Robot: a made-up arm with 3 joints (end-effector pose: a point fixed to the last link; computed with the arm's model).
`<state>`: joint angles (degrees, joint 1 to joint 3).
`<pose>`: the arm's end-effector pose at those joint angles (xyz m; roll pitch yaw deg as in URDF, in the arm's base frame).
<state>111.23 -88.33 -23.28</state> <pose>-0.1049 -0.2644 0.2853 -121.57 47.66 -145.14</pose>
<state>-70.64 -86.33 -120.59</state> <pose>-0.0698 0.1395 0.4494 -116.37 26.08 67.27</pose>
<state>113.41 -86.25 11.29</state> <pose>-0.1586 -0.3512 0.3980 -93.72 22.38 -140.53</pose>
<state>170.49 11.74 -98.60</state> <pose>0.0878 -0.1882 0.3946 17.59 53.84 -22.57</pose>
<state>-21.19 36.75 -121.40</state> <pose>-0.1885 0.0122 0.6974 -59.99 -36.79 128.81</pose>
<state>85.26 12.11 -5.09</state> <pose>-0.3098 0.0060 0.7173 -33.76 -13.53 147.95</pose>
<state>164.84 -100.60 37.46</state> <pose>0.0790 -0.3553 0.4757 -43.02 28.30 -91.37</pose>
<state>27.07 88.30 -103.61</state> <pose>-0.1554 0.0072 0.7262 -19.47 -39.95 147.63</pose>
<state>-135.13 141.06 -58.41</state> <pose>-0.0523 0.0429 0.2750 -164.53 59.73 27.56</pose>
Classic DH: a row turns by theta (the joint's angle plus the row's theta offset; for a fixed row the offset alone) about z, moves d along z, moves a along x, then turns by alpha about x. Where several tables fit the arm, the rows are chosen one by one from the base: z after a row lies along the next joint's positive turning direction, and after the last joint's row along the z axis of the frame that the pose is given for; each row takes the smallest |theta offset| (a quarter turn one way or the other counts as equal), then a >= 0, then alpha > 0; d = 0 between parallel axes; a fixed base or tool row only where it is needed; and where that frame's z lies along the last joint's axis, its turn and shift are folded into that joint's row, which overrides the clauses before.
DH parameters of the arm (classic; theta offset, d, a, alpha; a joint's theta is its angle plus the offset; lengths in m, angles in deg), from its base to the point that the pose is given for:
base (fixed): -0.58 0.4915 -0.0626 55.6
joint 1: 15.19 0.0708 -0.0133 -120.61
joint 2: -17.78 0.041 0.0702 -26.92
joint 3: 45.51 0.3089 0.0352 137.37
tool (fixed): 77.41 0.3642 0 0

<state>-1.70 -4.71 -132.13</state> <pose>-0.2561 0.0276 0.4982 -109.51 7.59 135.16</pose>
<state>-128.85 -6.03 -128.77</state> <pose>0.0807 0.0882 0.5996 -12.69 2.68 46.78</pose>
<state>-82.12 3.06 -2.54</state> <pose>0.2220 -0.1899 0.4895 66.19 20.25 0.82</pose>
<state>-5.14 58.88 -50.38</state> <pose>0.0821 0.0881 0.7242 42.03 -35.33 75.75</pose>
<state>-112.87 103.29 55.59</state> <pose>-0.1723 0.2362 0.4480 -102.91 0.67 84.61</pose>
